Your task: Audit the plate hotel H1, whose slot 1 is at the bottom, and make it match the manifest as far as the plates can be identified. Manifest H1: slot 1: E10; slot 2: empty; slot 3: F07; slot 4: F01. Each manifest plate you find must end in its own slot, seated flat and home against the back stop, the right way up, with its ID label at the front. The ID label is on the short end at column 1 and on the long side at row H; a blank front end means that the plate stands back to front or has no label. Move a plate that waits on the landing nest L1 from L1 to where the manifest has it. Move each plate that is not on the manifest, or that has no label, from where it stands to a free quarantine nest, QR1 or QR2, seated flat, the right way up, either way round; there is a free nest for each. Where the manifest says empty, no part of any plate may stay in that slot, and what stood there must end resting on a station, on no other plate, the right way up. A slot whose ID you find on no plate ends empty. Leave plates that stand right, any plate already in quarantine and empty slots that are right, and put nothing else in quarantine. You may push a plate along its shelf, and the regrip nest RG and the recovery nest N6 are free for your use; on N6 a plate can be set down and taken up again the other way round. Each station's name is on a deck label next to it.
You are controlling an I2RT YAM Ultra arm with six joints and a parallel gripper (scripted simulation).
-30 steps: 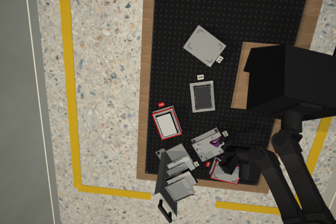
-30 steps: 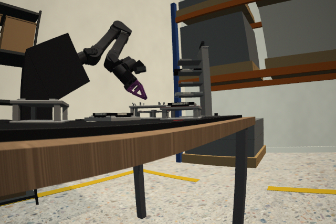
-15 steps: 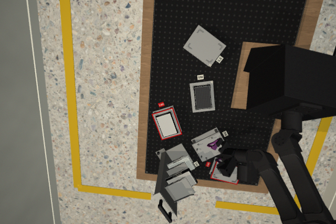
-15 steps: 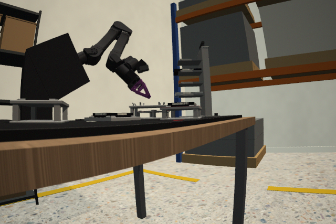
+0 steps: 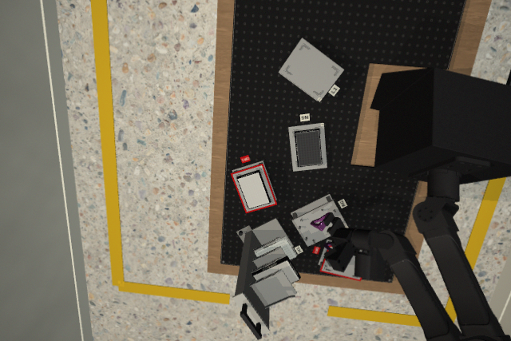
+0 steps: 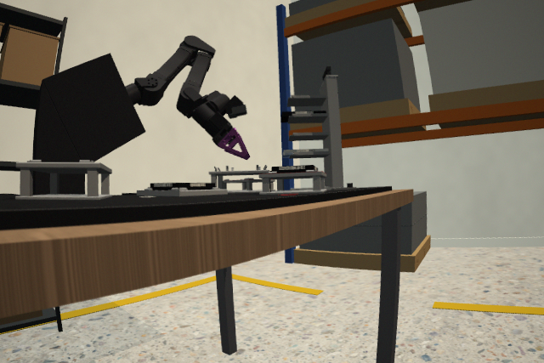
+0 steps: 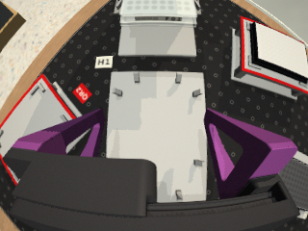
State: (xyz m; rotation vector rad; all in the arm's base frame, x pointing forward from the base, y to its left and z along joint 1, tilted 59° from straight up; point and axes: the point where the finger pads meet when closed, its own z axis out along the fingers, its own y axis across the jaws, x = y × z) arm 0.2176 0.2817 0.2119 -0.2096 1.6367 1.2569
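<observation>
My hand is 5 cm above the regrip nest RG, 1 cm to the left of it and 1 cm past it. The rest, counted from my hand: quarantine nest QR2: 14 cm to the left, 14 cm behind, 7 cm below; H1 deck label: 15 cm to the left, 11 cm below, 3 cm ahead; white well plate: 13 cm ahead, 11 cm to the left.
</observation>
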